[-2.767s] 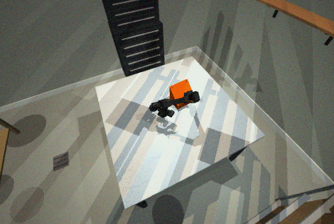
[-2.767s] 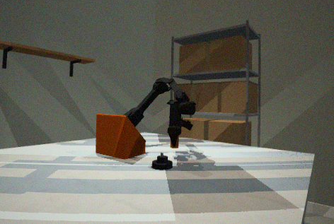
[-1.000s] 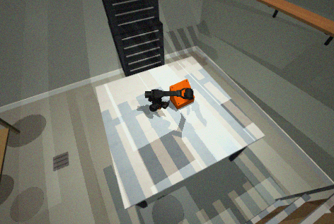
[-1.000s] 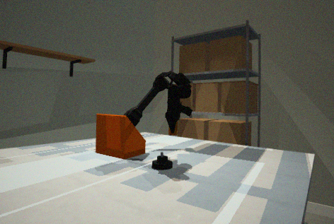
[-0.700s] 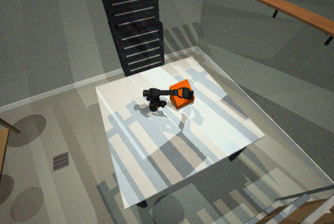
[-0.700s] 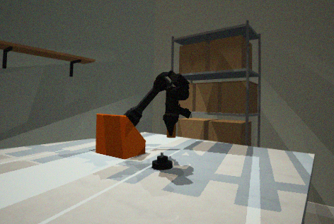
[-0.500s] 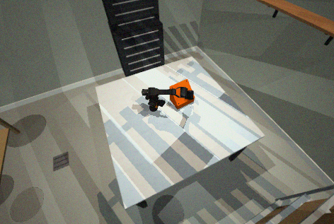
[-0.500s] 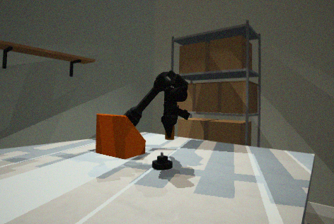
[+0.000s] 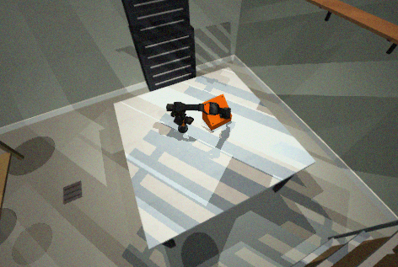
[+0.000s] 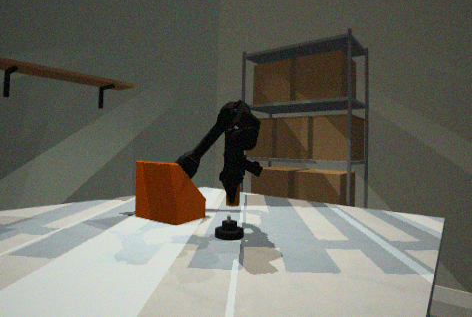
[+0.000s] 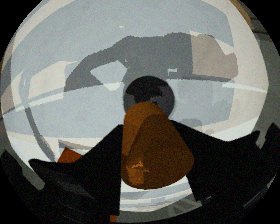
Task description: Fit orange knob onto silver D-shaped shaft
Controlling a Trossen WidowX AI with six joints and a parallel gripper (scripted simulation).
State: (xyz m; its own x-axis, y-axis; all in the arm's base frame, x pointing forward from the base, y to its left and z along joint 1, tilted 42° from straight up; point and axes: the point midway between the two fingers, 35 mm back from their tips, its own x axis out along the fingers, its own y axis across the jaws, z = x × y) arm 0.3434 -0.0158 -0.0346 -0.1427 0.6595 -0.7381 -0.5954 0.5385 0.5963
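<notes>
My gripper tip is 7 cm above the round pedestal and 2 cm to the left of it. From my gripper tip the other things lie so: orange knob: 3 cm above.
</notes>
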